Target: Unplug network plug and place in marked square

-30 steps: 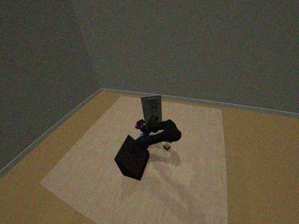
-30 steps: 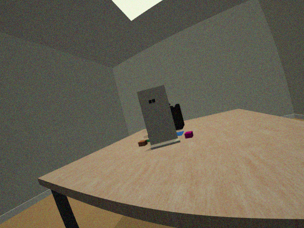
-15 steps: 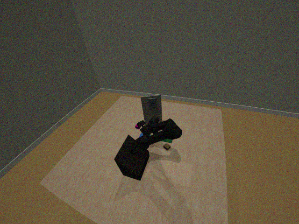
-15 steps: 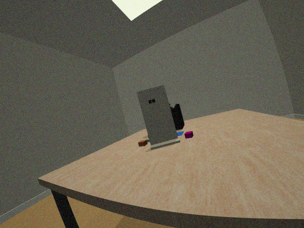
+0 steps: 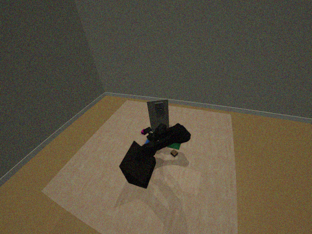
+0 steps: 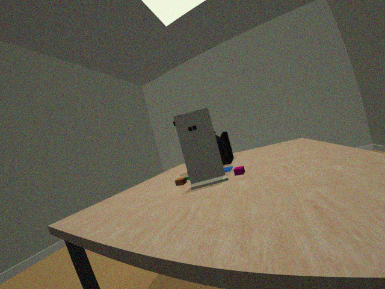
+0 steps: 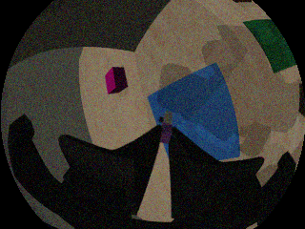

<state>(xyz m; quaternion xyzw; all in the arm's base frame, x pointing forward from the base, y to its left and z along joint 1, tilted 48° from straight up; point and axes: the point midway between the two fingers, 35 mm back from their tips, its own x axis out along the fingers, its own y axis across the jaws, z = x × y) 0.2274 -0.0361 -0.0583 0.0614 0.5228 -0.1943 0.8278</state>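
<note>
My gripper tip is now 5 cm above the blue marked square and 1 cm past it. From my gripper tip the other things lie so: network plug 1 cm ahead; then grey upright panel 19 cm ahead, 10 cm above, 2 cm to the right.
</note>
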